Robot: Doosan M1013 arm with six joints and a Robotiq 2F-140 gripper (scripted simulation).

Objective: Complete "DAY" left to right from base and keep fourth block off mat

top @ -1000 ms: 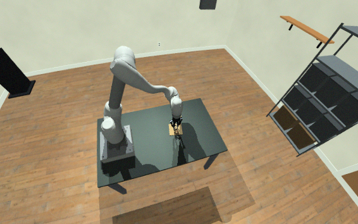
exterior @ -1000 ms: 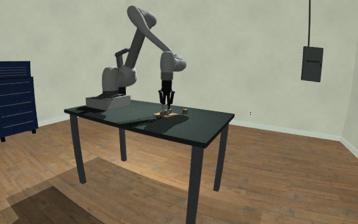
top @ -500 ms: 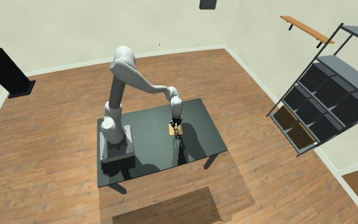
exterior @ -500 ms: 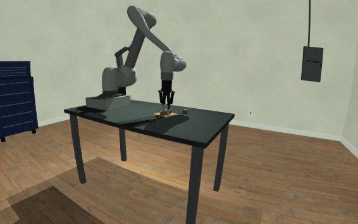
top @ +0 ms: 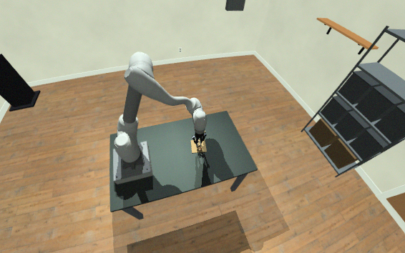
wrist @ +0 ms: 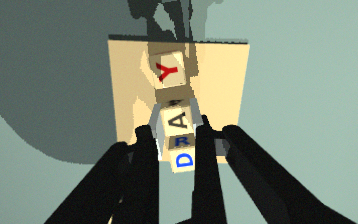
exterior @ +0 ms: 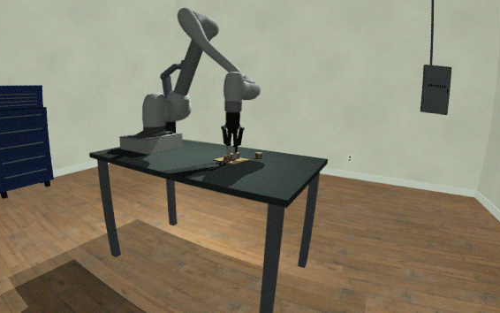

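Right now my hand is 40 mm above the tan mat. Also, from my hand: blue D block 50 mm to the left, 20 mm below; then red Y block 50 mm to the right, 20 mm below.
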